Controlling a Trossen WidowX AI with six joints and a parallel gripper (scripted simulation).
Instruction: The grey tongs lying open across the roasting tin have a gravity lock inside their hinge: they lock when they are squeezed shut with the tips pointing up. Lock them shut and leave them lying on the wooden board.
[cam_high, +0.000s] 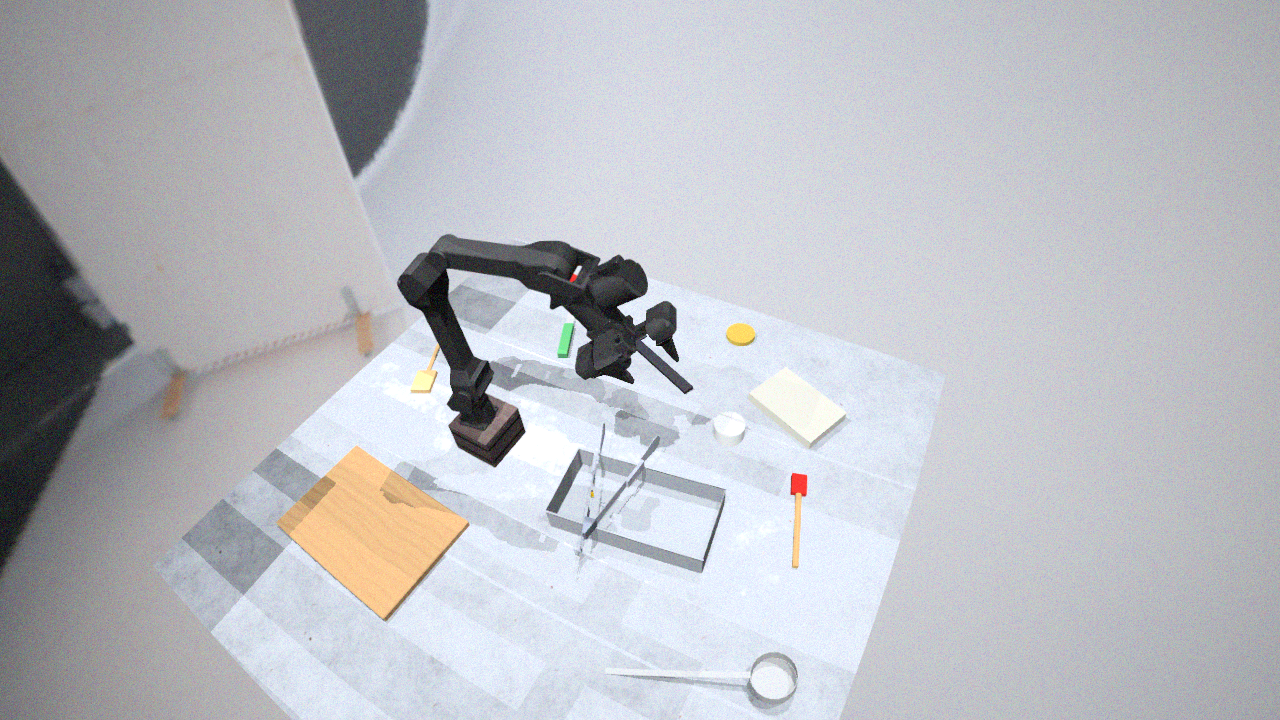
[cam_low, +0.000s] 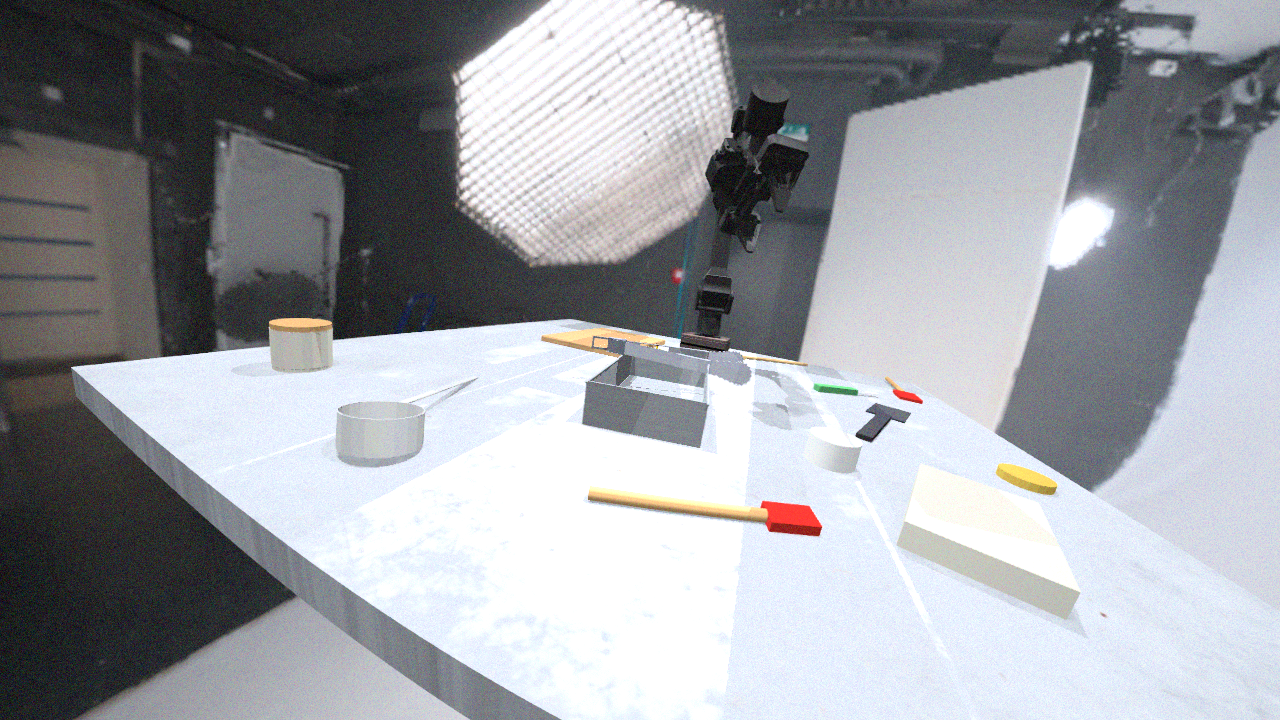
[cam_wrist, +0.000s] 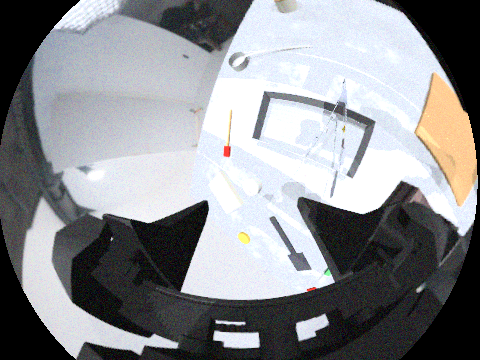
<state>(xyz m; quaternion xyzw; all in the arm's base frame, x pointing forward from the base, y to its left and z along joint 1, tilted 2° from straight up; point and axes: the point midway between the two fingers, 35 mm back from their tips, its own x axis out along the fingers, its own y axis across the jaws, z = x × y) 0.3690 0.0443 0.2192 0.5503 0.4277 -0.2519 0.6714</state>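
My gripper tip is now 10 mm past the roasting tin, 120 mm to the left of it and 260 mm above it. Also, from my gripper tip: white cylinder (110 mm ahead, 120 mm to the left, 270 mm below); cream block (240 mm ahead, 230 mm to the left, 270 mm below); black spatula (150 mm behind, 320 mm to the left, 280 mm below).
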